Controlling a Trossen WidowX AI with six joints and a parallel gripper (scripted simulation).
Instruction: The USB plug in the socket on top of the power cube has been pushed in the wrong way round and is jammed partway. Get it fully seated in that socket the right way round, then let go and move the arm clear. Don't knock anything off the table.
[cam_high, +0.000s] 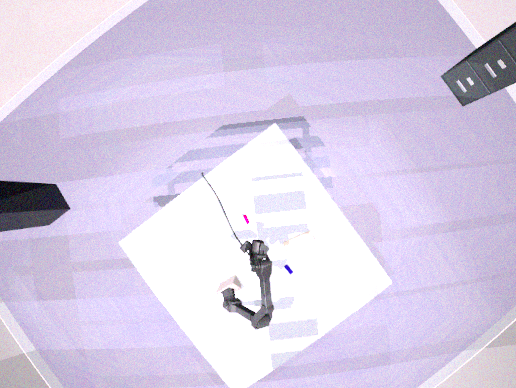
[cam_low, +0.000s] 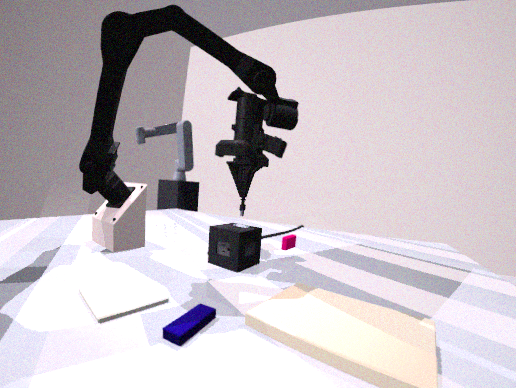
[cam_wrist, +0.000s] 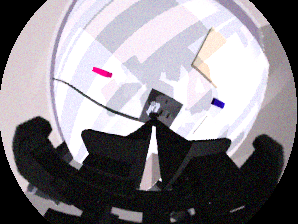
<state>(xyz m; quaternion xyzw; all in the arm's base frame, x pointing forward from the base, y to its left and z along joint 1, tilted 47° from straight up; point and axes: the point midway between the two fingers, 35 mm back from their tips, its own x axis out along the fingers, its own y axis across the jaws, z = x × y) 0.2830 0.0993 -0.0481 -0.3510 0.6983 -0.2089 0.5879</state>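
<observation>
Now: the USB plug 2 cm below my gripper tip. Also, from my gripper tip: beige board: 23 cm ahead, 15 cm to the right, 13 cm below; blue block: 8 cm ahead, 24 cm to the right, 13 cm below; magenta block: 5 cm ahead, 18 cm to the left, 12 cm below.
</observation>
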